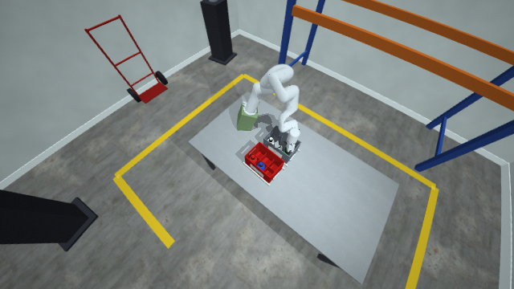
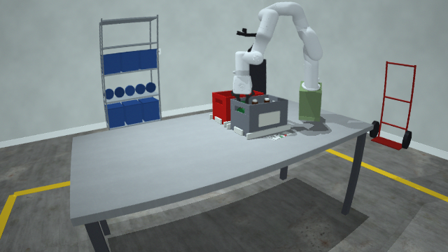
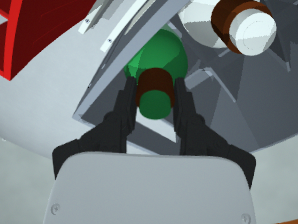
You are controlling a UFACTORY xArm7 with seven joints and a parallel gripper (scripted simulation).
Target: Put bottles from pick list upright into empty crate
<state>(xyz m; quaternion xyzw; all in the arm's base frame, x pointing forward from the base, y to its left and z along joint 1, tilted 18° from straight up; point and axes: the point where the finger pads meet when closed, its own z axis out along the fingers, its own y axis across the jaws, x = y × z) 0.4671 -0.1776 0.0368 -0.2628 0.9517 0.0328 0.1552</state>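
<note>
Right now the red bottle is 22 cm behind my hand, 20 cm to the right of it and 7 cm below it. From my hand the other things lie so: grey crate 8 cm below, 8 cm behind, 6 cm to the left; then green-labelled bottle 7 cm below; then white-label bottle 17 cm behind, 7 cm below, 3 cm to the left.
</note>
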